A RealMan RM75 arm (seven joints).
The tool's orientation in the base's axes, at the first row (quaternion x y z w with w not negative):
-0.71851, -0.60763, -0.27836, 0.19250
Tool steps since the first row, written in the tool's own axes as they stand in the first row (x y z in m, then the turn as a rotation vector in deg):
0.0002, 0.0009, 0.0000, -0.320, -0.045, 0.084
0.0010, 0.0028, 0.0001, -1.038, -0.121, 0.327
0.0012, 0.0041, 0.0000, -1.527, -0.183, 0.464
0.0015, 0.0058, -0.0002, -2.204, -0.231, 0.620
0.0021, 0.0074, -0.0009, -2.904, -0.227, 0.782
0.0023, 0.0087, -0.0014, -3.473, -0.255, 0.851
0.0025, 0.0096, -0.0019, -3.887, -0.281, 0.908
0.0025, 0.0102, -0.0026, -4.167, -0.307, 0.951
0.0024, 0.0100, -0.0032, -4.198, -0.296, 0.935
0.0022, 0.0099, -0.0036, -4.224, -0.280, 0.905
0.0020, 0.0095, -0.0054, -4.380, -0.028, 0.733
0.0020, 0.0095, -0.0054, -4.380, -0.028, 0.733
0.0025, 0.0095, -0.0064, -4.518, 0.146, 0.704
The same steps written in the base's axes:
0.0009, 0.0000, 0.0002, -0.064, -0.185, -0.270
0.0029, 0.0003, 0.0007, -0.175, -0.571, -0.918
0.0041, 0.0002, 0.0010, -0.265, -0.850, -1.337
0.0058, -0.0001, 0.0015, -0.358, -1.264, -1.889
0.0073, -0.0003, 0.0025, -0.402, -1.701, -2.458
0.0085, -0.0007, 0.0031, -0.479, -2.089, -2.873
0.0094, -0.0011, 0.0036, -0.539, -2.366, -3.181
0.0098, -0.0016, 0.0042, -0.587, -2.550, -3.394
0.0095, -0.0020, 0.0046, -0.582, -2.585, -3.400
0.0093, -0.0024, 0.0048, -0.575, -2.627, -3.393
0.0086, -0.0036, 0.0060, -0.373, -2.899, -3.343
0.0086, -0.0036, 0.0060, -0.373, -2.899, -3.343
0.0085, -0.0038, 0.0071, -0.222, -3.055, -3.398

